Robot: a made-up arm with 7 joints.
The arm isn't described. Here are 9 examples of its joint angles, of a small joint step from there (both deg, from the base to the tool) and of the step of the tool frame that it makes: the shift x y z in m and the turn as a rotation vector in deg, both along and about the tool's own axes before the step.
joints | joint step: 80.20 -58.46 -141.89 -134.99 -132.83 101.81 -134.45 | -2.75 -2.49 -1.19 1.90 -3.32 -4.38 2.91
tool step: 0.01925 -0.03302 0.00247 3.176 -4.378 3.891
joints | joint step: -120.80 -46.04 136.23 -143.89 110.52 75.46 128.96 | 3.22 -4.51 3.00 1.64 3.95 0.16 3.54
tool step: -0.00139 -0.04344 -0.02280 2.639 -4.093 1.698
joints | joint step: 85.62 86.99 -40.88 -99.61 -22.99 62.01 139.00 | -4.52 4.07 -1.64 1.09 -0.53 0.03 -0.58
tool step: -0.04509 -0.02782 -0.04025 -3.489 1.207 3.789
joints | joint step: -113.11 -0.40 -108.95 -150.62 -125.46 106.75 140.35 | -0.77 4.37 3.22 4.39 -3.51 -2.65 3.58
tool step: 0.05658 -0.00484 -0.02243 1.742 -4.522 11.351
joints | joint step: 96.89 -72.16 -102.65 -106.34 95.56 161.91 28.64 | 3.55 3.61 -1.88 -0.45 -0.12 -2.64 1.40
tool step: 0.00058 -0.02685 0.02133 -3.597 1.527 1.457
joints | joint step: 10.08 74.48 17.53 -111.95 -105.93 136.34 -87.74 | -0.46 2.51 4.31 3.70 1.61 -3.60 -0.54
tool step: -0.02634 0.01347 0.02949 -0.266 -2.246 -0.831
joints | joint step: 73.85 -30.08 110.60 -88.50 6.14 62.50 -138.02 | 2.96 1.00 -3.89 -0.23 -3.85 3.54 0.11
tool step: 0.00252 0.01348 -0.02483 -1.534 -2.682 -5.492
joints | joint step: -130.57 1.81 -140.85 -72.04 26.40 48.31 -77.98 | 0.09 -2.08 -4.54 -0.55 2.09 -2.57 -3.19
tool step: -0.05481 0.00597 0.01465 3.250 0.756 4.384
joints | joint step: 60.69 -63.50 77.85 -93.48 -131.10 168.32 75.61 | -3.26 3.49 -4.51 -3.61 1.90 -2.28 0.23
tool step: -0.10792 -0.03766 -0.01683 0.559 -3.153 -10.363
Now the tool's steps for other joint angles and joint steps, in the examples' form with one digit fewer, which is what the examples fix.
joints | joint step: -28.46 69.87 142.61 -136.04 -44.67 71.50 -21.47 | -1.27 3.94 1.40 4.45 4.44 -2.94 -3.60
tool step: -0.0624 0.0302 0.0114 3.74 1.10 6.34
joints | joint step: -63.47 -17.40 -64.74 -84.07 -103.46 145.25 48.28 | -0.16 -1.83 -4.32 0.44 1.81 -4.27 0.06
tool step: -0.0419 -0.0396 0.0475 -5.65 -2.55 -7.25
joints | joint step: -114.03 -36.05 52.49 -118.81 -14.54 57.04 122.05 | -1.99 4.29 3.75 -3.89 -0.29 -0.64 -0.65
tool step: -0.0544 -0.0322 -0.0323 -4.87 5.42 5.18
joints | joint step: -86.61 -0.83 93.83 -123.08 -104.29 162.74 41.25 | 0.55 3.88 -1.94 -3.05 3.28 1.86 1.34
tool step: -0.0243 -0.0040 -0.0086 5.70 -7.58 -0.39
